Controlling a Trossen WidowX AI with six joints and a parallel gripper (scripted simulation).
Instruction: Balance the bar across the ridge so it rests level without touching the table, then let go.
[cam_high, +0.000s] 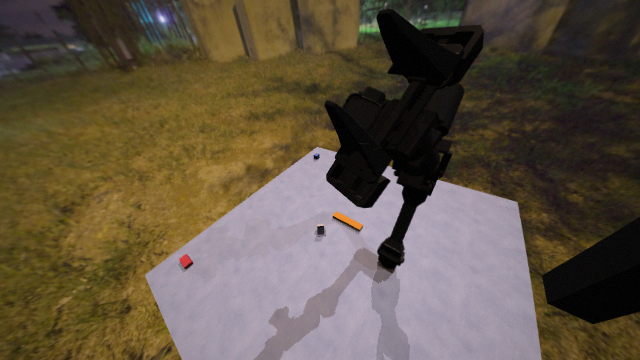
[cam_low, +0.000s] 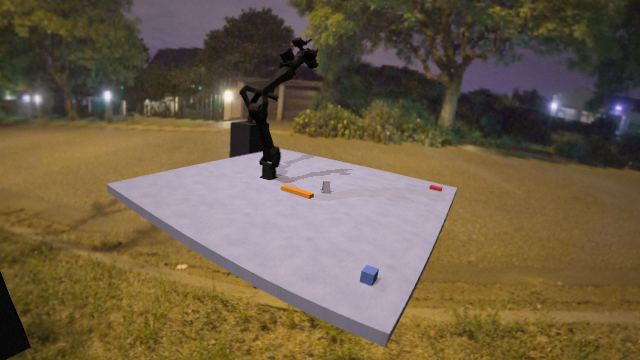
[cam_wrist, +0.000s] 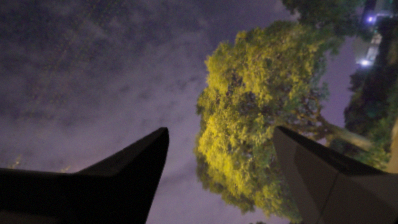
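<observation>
Now: gripper tip 690 mm above the orange bar, 340 mm to the left of it and 190 mm short of it. Also, from my gripper tip: blue cube 750 mm to the right, 690 mm ahead, 680 mm below; then red block 690 mm below, 690 mm ahead, 250 mm to the left.
</observation>
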